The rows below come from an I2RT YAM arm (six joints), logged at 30 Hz.
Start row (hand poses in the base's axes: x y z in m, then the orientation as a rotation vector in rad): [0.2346 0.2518 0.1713 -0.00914 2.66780 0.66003]
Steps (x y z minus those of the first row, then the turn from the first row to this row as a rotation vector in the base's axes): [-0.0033 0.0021 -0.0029 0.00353 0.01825 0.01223]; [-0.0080 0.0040 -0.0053 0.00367 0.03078 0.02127]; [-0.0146 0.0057 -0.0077 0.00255 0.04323 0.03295]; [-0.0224 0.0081 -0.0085 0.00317 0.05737 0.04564]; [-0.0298 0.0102 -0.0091 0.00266 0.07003 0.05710]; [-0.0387 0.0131 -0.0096 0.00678 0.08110 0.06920]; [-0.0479 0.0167 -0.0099 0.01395 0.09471 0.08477]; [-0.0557 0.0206 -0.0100 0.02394 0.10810 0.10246]
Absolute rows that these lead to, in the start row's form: [0.2313 0.2539 0.1684 -0.01857 2.68610 0.67180]; [0.2266 0.2558 0.1660 -0.02659 2.69950 0.67706]; [0.2200 0.2575 0.1636 -0.03863 2.71362 0.68144]; [0.2122 0.2599 0.1628 -0.05111 2.72889 0.68879]; [0.2048 0.2620 0.1622 -0.06281 2.74288 0.69397]; [0.1959 0.2649 0.1617 -0.07468 2.75379 0.70541]; [0.1867 0.2685 0.1614 -0.08977 2.76644 0.72263]; [0.1789 0.2724 0.1613 -0.10719 2.77796 0.74445]
